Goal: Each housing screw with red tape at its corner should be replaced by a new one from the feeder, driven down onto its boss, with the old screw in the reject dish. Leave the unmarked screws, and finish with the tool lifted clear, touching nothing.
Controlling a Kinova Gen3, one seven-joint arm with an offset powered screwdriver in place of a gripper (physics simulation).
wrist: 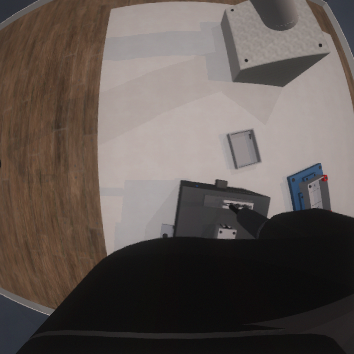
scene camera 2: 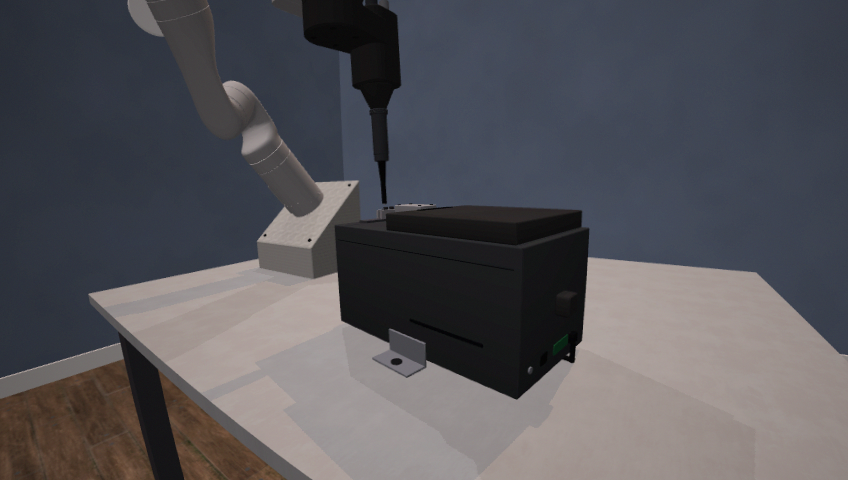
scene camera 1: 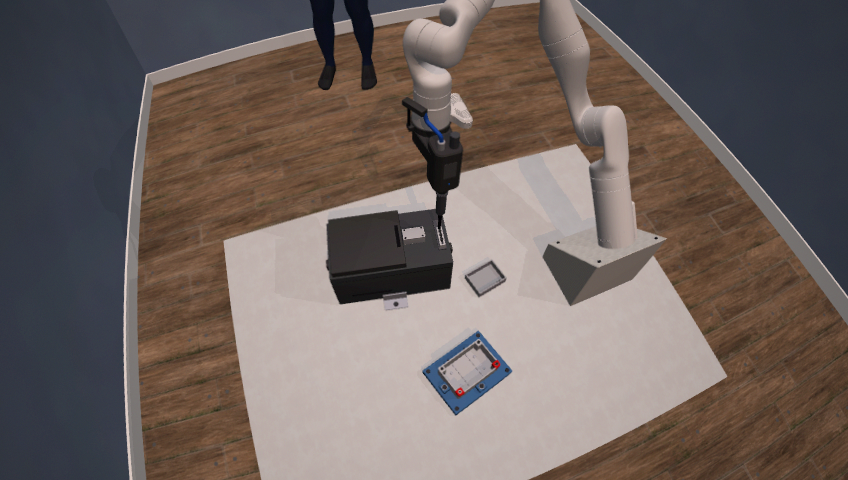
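Pixels of known places: end effector, tool point: (wrist: 230,206) (scene camera 2: 384,204) (scene camera 1: 439,228); arm's base, origin of the base link: (wrist: 279,16) (scene camera 2: 308,203) (scene camera 1: 616,241).
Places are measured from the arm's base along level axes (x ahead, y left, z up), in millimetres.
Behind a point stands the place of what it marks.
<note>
My screwdriver (scene camera 1: 439,224) {y -202, x 390, z 34 mm} (scene camera 2: 384,203) {y -207, x 391, z 16 mm} (wrist: 230,205) {y -206, x 386, z 22 mm} points down with its bit tip at the pickup rail (scene camera 1: 441,236) {y -189, x 390, z 2 mm} (wrist: 244,204) {y -179, x 392, z 10 mm} on the black feeder (scene camera 1: 368,240) {y -243, x 551, z 10 mm} (scene camera 2: 428,279) {y -318, x 524, z -55 mm} (wrist: 192,215) {y -261, x 402, z -9 mm}. In scene camera 2 the tip is just above or at the rail's screws; whether a screw is on it is too small to tell. The light grey housing (scene camera 1: 458,374) {y 93, x 474, z -137 mm} (wrist: 315,196) {y 108, x 447, z -137 mm} sits in the blue fixture. Red tape (scene camera 1: 496,364) {y 117, x 393, z -97 mm} (wrist: 325,178) {y 113, x 393, z -97 mm} marks its right corner, and more red tape (scene camera 1: 460,391) {y 137, x 493, z -100 mm} its near corner. The reject dish (scene camera 1: 485,277) {y -114, x 291, z -154 mm} (wrist: 243,151) {y -109, x 303, z -154 mm} holds a small dark piece, apparently a screw.
The blue fixture (scene camera 1: 467,402) {y 161, x 483, z -140 mm} (wrist: 295,187) {y 33, x 410, z -140 mm} lies in front of the feeder and dish. The arm's wedge base (scene camera 1: 615,273) {y 61, x 30, z -40 mm} (scene camera 2: 284,258) {y -100, x 15, z -121 mm} (wrist: 265,65) {y -54, x 119, z -57 mm} stands at the right. A small metal bracket (scene camera 1: 395,302) {y -144, x 534, z -152 mm} (scene camera 2: 407,352) {y -312, x 491, z -147 mm} is at the feeder's side. A person's legs (scene camera 1: 345,35) show behind the table.
</note>
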